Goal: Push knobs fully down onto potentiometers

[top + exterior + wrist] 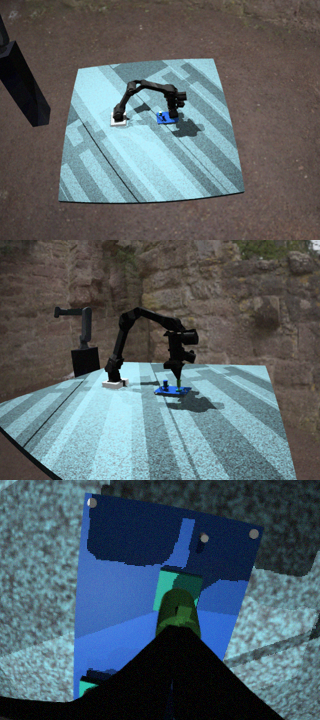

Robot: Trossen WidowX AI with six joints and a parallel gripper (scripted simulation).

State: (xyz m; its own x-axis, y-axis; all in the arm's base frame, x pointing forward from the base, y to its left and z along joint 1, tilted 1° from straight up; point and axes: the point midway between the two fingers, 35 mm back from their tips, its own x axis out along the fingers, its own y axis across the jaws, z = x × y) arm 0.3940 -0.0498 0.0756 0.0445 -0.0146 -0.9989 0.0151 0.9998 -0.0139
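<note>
My gripper tip is now 7 cm past the blue knob and 2 cm above it. From my gripper tip the other things lie so: green knob: 2 cm below.
</note>
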